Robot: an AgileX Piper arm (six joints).
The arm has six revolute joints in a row. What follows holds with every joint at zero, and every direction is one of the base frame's. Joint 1 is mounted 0.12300 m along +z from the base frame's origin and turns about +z. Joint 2 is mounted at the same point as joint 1 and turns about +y. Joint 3 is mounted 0.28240 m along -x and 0.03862 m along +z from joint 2 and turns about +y. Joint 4 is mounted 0.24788 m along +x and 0.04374 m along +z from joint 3 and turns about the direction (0.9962, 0, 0.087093). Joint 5 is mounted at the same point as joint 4 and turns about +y. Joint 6 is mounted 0.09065 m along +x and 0.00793 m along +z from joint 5 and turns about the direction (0.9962, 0, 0.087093). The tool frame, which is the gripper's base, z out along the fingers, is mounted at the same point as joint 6; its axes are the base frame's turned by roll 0.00, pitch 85.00 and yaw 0.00 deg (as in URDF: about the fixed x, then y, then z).
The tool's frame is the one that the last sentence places.
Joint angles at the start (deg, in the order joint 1, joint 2, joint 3, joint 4, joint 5, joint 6):
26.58, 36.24, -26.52, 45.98, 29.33, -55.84
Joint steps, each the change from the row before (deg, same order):
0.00, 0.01, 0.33, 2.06, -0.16, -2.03
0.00, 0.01, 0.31, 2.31, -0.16, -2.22
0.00, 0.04, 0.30, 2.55, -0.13, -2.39
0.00, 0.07, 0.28, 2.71, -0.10, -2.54
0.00, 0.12, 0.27, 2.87, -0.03, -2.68
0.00, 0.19, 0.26, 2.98, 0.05, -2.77
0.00, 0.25, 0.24, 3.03, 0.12, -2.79
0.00, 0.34, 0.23, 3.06, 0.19, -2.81
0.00, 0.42, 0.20, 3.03, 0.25, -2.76
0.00, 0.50, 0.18, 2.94, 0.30, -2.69
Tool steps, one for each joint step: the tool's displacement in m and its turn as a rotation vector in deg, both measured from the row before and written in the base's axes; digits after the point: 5 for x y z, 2 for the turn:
-0.00037, 0.00085, -0.00061, 0.52, -0.29, 0.53
-0.00037, 0.00093, -0.00032, 0.65, -0.35, 0.55
-0.00032, 0.00104, -0.00017, 0.75, -0.35, 0.57
-0.00025, 0.00110, -0.00001, 0.80, -0.38, 0.58
-0.00017, 0.00121, 0.00004, 0.85, -0.37, 0.62
-0.00005, 0.00132, 0.00003, 0.87, -0.33, 0.64
0.00008, 0.00139, 0.00007, 0.89, -0.29, 0.64
0.00029, 0.00148, -0.00002, 0.89, -0.22, 0.64
0.00050, 0.00155, 0.00000, 0.89, -0.17, 0.62
0.00072, 0.00159, -0.00008, 0.84, -0.12, 0.59

